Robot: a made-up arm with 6 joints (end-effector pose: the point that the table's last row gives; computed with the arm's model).
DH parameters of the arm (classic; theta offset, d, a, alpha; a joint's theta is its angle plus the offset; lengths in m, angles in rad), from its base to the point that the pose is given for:
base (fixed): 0.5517 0 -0.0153 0
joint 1: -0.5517 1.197 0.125 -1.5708
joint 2: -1.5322 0 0.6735 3.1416
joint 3: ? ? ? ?
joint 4: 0 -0.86 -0.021 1.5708
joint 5: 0 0.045 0.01 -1.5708
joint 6: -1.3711 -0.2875 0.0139 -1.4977
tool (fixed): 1.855 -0.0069 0 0
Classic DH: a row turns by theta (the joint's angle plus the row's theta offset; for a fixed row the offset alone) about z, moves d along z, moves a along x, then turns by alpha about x.
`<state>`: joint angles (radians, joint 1 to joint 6).
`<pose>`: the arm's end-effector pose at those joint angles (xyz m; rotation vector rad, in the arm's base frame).
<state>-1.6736 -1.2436 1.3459 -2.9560 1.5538 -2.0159</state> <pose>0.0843 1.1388 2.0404 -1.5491 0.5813 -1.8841</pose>
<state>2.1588 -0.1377 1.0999 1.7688 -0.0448 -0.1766</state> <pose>-0.1502 0.2414 3.0039 -0.1927 -1.7148 0.7492</pose>
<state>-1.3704 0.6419 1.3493 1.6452 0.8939 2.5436</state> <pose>0.4452 -1.1933 2.4720 1.1444 -0.7930 0.1191</pose>
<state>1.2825 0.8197 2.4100 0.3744 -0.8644 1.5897</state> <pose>0.3163 0.6342 2.7050 -1.4419 -1.0500 0.2713</pose>
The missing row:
joint 3: 0.0386 0.006 0.095 -1.5708
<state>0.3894 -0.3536 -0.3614 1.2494 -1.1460 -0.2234</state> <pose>0.9288 0.0624 1.8913 -1.1248 0.8412 -0.1169</pose>
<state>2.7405 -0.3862 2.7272 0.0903 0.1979 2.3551</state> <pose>1.1490 -0.4597 1.7056 0.4947 -0.0814 -0.1918</pose>
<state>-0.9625 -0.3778 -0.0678 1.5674 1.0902 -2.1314</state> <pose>0.6357 -0.5405 2.2585 0.0713 -0.2244 0.4336</pose>
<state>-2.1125 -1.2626 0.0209 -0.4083 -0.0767 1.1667</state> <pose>0.0671 0.2178 2.5430 -1.7621 0.4727 -1.9240</pose>
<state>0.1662 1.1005 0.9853 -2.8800 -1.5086 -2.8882</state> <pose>1.6102 0.3678 1.7589 -0.6686 -1.4558 0.2583</pose>
